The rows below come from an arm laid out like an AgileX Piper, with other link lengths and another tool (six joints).
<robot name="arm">
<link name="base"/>
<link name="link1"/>
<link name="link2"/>
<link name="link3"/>
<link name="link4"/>
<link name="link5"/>
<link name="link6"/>
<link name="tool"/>
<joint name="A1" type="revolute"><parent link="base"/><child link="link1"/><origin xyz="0 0 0.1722"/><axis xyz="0 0 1"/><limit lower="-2.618" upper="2.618"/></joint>
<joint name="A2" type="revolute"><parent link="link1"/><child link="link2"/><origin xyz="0 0 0" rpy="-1.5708 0 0"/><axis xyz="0 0 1"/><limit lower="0" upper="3.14"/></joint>
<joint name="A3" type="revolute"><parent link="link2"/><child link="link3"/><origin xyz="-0.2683 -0.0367 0"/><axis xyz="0 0 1"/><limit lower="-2.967" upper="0"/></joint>
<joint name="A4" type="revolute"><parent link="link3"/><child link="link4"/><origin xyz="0.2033 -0.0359 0" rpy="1.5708 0 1.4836"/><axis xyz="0 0 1"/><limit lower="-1.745" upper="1.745"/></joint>
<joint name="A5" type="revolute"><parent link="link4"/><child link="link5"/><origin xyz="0 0 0" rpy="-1.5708 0 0"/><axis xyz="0 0 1"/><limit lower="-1.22" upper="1.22"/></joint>
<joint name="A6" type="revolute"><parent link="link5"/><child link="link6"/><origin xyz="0 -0.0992 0" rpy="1.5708 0 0"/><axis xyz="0 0 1"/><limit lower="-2.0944" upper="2.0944"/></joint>
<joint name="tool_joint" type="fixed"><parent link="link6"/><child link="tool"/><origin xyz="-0.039 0.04 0.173" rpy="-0.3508 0 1.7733"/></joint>
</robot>
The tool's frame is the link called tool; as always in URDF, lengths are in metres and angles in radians.
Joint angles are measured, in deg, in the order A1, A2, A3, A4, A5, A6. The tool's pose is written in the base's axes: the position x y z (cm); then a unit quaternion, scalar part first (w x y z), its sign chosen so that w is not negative. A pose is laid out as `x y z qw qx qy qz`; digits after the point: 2 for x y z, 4 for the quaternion.
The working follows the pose.
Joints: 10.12, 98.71, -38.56, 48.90, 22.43, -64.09
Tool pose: 28.88 17.96 4.99 0.1088 0.5568 0.7425 0.3563
Where each joint sits with the arm in this pose, in the base's axes (m; each line is computed from the numbers above, not from the rounded line before):
A1: 0.0000 0.0000 0.1722
A2: 0.0000 0.0000 0.1722
A3: 0.0757 0.0135 0.4318
A4: 0.2060 0.0368 0.2734
A5: 0.2060 0.0368 0.2734
A6: 0.2324 0.0705 0.1839
the tool: 0.2888 0.1796 0.0499

